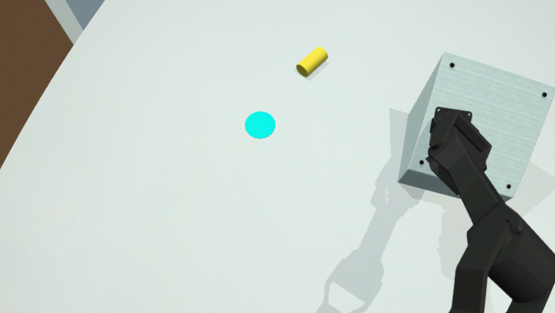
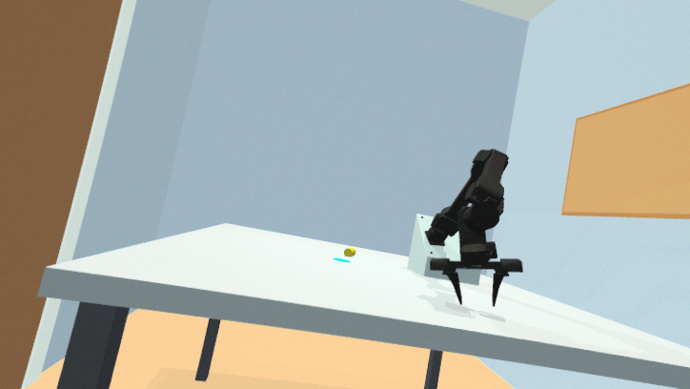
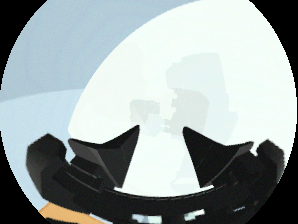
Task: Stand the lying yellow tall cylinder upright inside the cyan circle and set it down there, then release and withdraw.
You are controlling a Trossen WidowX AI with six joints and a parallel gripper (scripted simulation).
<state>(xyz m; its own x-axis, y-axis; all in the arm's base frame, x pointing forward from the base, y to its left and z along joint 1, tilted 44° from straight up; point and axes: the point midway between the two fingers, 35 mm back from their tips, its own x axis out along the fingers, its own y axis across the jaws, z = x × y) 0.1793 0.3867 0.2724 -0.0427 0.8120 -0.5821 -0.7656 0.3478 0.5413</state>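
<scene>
The yellow tall cylinder is 64 cm to the right of my gripper tip and 9 cm ahead of it. From my gripper tip the other things lie so: cyan circle 48 cm to the right, 17 cm ahead, 1 cm below.
</scene>
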